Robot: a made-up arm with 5 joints.
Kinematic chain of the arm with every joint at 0, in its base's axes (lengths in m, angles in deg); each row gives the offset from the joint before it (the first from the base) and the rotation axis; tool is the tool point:
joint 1: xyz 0 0 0.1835 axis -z
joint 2: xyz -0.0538 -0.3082 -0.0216 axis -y
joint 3: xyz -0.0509 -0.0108 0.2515 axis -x
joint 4: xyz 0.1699 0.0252 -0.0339 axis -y
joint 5: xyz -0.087 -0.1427 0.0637 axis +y
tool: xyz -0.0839 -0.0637 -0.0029
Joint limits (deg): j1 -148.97..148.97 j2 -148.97..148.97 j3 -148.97..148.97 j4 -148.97..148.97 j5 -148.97..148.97
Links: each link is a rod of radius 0.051 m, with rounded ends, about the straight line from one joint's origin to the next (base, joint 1, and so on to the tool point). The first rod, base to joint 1, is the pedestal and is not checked.
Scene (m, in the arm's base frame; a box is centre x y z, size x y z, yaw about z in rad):
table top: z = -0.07
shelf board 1: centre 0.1 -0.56 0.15 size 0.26 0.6 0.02 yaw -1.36
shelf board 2: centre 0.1 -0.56 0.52 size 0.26 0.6 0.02 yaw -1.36
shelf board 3: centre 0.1 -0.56 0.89 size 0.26 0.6 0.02 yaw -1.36
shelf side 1: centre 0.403 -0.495 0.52 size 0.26 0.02 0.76 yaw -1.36
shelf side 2: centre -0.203 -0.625 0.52 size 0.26 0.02 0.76 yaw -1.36
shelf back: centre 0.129 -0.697 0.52 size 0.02 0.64 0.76 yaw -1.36
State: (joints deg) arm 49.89 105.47 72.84 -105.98 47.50
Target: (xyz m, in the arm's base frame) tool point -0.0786 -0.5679 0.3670
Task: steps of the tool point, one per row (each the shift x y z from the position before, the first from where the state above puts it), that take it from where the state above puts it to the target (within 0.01 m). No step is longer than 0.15 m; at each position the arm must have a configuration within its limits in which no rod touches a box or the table.
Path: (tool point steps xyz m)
1: 0.0657 0.0176 0.1081
2: 0.0774 -0.0123 0.0931
3: 0.0809 -0.0403 0.0720
4: 0.0766 -0.0640 0.0464
5: 0.0656 -0.0806 0.0182
6: 0.0502 -0.0887 -0.0106
7: 0.0323 -0.0873 -0.0378
8: 0.0151 -0.0770 -0.0615
9: 0.0005 -0.0591 -0.0798
10: -0.0096 -0.0359 -0.0919
11: 0.0065 -0.0767 0.0243
12: 0.0099 -0.0729 0.0103
13: 0.0162 -0.0664 -0.0076
14: 0.0255 -0.0554 -0.0270

